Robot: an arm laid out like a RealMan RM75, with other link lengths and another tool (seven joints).
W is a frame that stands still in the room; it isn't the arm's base.
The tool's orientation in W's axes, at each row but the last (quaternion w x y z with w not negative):
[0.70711, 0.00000, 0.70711, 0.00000]
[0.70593, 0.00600, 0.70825, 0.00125]
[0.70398, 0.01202, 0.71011, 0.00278]
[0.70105, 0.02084, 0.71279, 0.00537]
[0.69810, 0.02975, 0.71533, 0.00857]
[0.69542, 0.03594, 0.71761, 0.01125]
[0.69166, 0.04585, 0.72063, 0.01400]
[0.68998, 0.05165, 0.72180, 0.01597]
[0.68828, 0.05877, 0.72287, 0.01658]
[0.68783, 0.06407, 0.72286, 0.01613]
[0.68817, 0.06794, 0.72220, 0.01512]
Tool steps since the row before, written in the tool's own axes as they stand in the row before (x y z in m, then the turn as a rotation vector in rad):
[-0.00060, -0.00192, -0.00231, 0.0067, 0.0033, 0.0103]
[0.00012, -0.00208, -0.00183, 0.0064, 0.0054, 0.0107]
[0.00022, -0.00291, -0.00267, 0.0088, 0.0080, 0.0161]
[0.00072, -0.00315, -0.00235, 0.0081, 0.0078, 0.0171]
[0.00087, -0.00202, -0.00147, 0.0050, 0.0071, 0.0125]
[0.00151, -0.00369, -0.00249, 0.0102, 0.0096, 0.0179]
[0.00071, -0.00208, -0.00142, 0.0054, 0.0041, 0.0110]
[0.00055, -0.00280, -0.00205, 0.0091, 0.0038, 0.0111]
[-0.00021, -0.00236, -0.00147, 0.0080, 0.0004, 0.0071]
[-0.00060, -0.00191, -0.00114, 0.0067, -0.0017, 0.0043]
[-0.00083, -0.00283, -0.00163, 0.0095, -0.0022, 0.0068]
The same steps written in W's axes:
[-0.00231, -0.00192, 0.00060, 0.0103, 0.0033, -0.0067]
[-0.00184, -0.00207, -0.00014, 0.0107, 0.0054, -0.0064]
[-0.00271, -0.00287, -0.00026, 0.0161, 0.0080, -0.0088]
[-0.00243, -0.00307, -0.00080, 0.0171, 0.0077, -0.0081]
[-0.00155, -0.00193, -0.00094, 0.0126, 0.0070, -0.0049]
[-0.00267, -0.00349, -0.00167, 0.0179, 0.0097, -0.0101]
[-0.00154, -0.00195, -0.00082, 0.0110, 0.0041, -0.0055]
[-0.00222, -0.00263, -0.00071, 0.0109, 0.0041, -0.0092]
[-0.00160, -0.00228, 0.00004, 0.0067, 0.0009, -0.0083]
[-0.00124, -0.00189, 0.00044, 0.0039, -0.0012, -0.0071]
[-0.00181, -0.00278, 0.00058, 0.0062, -0.0015, -0.0100]

